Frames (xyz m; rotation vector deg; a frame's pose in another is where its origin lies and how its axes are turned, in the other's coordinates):
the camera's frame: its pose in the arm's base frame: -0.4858 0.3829 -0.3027 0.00 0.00 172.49
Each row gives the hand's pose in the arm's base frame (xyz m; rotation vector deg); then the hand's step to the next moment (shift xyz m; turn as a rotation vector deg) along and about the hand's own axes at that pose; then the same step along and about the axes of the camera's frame.
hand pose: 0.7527 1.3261 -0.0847 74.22 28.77 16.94
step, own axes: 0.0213 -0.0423 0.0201 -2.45 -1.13 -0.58
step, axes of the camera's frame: -0.0277 0.0140 -0.0410 2.32 1.29 -0.74
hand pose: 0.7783 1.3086 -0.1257 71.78 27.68 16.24
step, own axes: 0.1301 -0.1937 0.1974 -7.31 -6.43 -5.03
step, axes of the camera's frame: -0.2195 0.1352 -0.1642 8.97 2.26 -5.88
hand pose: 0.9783 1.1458 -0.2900 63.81 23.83 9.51
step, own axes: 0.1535 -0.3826 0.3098 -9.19 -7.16 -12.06
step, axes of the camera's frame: -0.2831 0.3409 -0.2637 14.19 -2.01 -8.71
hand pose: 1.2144 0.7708 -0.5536 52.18 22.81 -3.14
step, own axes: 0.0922 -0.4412 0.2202 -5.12 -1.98 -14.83
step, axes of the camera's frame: -0.1162 0.4208 -0.2472 10.98 -8.33 -7.75
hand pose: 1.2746 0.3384 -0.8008 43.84 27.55 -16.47
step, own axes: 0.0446 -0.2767 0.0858 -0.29 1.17 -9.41
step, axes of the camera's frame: 0.0167 0.2605 -0.1333 3.65 -7.19 -5.01
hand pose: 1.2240 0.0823 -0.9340 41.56 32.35 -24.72
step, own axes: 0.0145 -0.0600 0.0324 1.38 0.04 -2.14
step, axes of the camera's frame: 0.0024 0.0671 -0.0188 -0.20 -1.36 -2.14
